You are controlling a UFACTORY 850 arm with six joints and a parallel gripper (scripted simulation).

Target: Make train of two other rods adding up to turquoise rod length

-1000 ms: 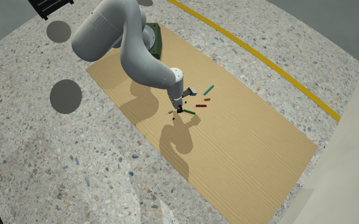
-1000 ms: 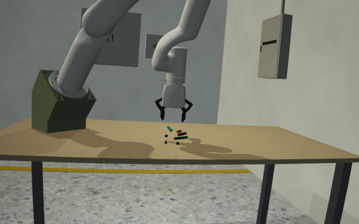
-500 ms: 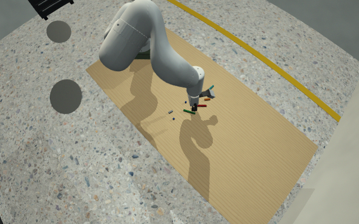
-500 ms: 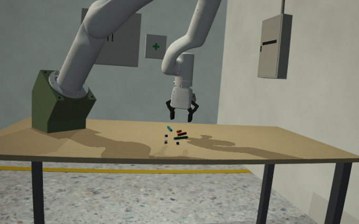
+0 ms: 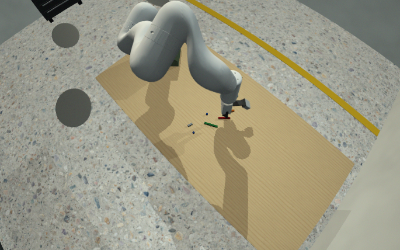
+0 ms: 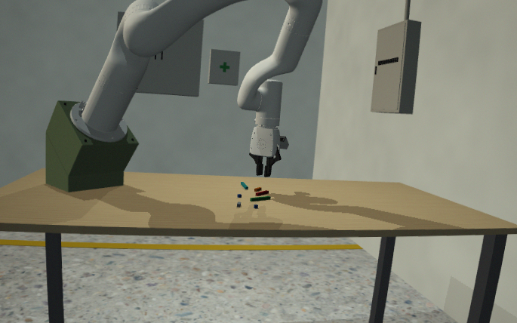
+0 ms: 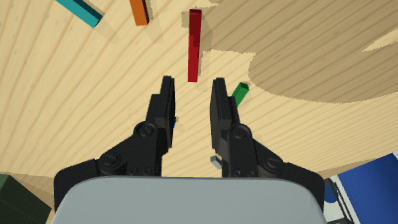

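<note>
My gripper is now 80 mm above the red rod. The rest, counted from my hand: turquoise rod: 130 mm to the left, 80 mm below, 30 mm behind; green rod: 80 mm to the right, 80 mm below, 30 mm behind; orange rod: 80 mm below, 70 mm to the left, 10 mm ahead.
</note>
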